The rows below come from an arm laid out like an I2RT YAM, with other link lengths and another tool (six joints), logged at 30 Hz.
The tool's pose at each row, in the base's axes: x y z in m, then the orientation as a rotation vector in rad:
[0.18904 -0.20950 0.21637 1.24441 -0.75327 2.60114]
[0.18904 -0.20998 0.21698 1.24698 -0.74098 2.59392]
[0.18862 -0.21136 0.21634 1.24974 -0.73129 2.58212]
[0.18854 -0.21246 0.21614 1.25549 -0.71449 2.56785]
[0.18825 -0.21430 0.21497 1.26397 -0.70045 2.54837]
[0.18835 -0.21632 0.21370 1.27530 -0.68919 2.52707]
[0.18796 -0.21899 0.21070 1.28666 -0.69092 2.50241]
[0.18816 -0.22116 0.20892 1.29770 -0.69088 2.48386]
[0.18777 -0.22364 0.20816 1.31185 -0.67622 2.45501]
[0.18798 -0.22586 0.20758 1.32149 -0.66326 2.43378]
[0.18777 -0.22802 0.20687 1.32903 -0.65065 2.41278]
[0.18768 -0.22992 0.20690 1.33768 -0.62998 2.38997]
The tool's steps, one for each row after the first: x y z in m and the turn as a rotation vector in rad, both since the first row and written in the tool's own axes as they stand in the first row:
[0.00050 0.00019 0.00056 0.00281 -0.00086 -0.01112]
[0.00038 0.00176 0.00064 0.00209 -0.00251 -0.02448]
[0.00035 0.00281 0.00103 0.00432 -0.00564 -0.04263]
[-0.00023 0.00492 0.00115 0.00324 -0.01147 -0.06297]
[-0.00113 0.00710 0.00157 0.00059 -0.01985 -0.08279]
[-0.00298 0.01065 0.00107 -0.01023 -0.03013 -0.09887]
[-0.00432 0.01310 0.00137 -0.01709 -0.03956 -0.11104]
[-0.00448 0.01565 0.00195 -0.02098 -0.05077 -0.13754]
[-0.00491 0.01771 0.00291 -0.02280 -0.05841 -0.15819]
[-0.00516 0.01990 0.00349 -0.02508 -0.06473 -0.17888]
[-0.00495 0.02155 0.00440 -0.02366 -0.07135 -0.20456]

